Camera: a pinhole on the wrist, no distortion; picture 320 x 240 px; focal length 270.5 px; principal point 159.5 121.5 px. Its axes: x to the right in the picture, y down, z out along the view. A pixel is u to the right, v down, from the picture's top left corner.
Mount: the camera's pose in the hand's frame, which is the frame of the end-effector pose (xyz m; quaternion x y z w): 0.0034 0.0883 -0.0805 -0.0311 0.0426 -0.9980 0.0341
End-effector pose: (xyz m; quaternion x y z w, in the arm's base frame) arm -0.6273 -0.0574 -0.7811 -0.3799 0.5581 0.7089 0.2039
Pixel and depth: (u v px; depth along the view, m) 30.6 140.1 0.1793
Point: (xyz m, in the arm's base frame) -0.7672 -0.0040 -0.8076
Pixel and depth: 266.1 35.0 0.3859
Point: -0.7654 0.2165 -0.5451
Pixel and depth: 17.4 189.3 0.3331
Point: -0.8213 0.1385 -0.9237
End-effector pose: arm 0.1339 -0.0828 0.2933 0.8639 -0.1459 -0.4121 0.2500
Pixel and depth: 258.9 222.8 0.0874
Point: 0.1147 -0.1135 0.3292
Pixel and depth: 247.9 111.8 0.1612
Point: 0.0408 -0.1550 0.3160
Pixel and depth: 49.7 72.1 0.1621
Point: 0.1145 -0.2337 0.2614
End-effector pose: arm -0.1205 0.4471 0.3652 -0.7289 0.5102 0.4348 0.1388
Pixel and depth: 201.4 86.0 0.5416
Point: -0.4500 0.7335 0.1560
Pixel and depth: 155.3 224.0 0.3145
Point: -0.1776 0.5921 0.1942
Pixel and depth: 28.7 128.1 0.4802
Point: -0.3277 0.5045 -0.0517
